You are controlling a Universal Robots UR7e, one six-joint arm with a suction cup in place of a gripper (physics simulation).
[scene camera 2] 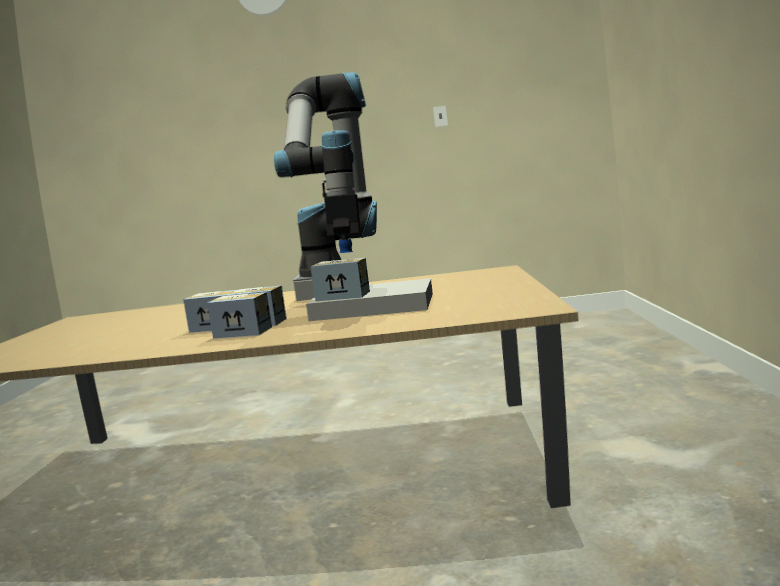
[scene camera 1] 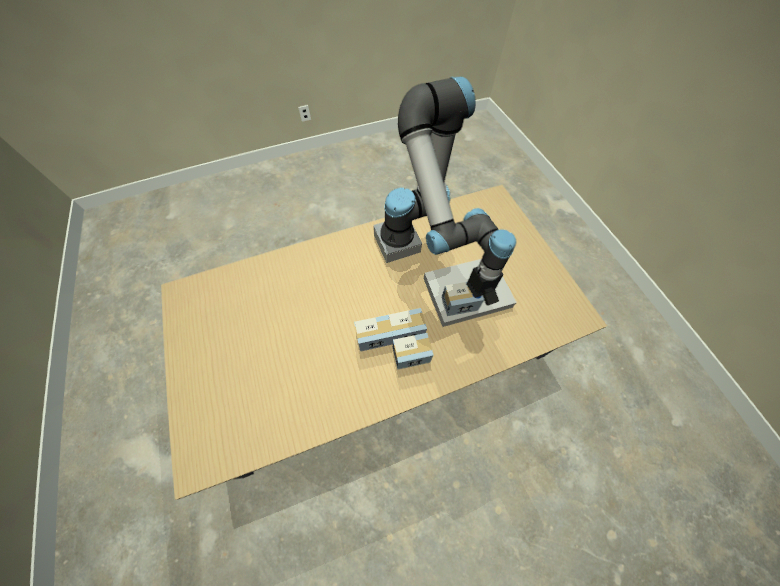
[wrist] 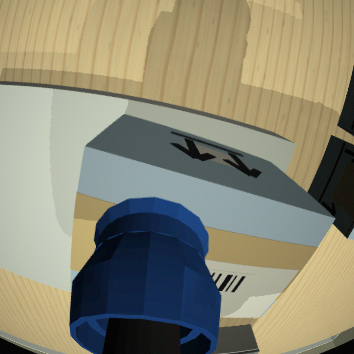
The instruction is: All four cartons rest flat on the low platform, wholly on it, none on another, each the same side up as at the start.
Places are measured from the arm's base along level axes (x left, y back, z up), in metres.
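Pixels of known places: hand, tool point: (scene camera 2: 346, 252) (wrist: 150, 247); arm's base, link origin: (scene camera 1: 397, 234).
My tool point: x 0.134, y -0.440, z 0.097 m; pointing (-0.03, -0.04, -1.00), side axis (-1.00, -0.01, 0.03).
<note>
For each thing: its top centre in the pictures, then the offset to it from my tool point. Level surfaces: height alone.
- grey-and-tan carton, top centre: (wrist: 203, 267) (scene camera 2: 338, 261) (scene camera 1: 464, 292) dy +0.034, dx -0.028, dz -0.026 m
- low grey platform, top centre: (wrist: 98, 226) (scene camera 2: 371, 290) (scene camera 1: 469, 287) dy +0.085, dx +0.049, dz -0.122 m
- wooden table, surface height: dz -0.170 m
One grey-and-tan carton (scene camera 1: 460, 297) (scene camera 2: 338, 279) (wrist: 211, 197) stands flat on the low grey platform (scene camera 1: 505, 300) (scene camera 2: 390, 298) (wrist: 28, 175), at its left end, arrows pointing up. My blue suction cup (scene camera 2: 346, 245) (wrist: 151, 218) hangs a little above this carton's top, clear of it and holding nothing. Three more cartons lie on the table left of the platform: two side by side (scene camera 1: 370, 331) (scene camera 1: 405, 320) and one in front of them (scene camera 1: 412, 350). In the second scene view they show as a close group (scene camera 2: 239, 314) (scene camera 2: 201, 311).
The wooden table (scene camera 1: 271, 349) (scene camera 2: 475, 297) carries everything. The arm's base (scene camera 1: 396, 244) stands behind the platform. The right half of the platform is bare. The table's front edge runs close to the platform and the cartons.
</note>
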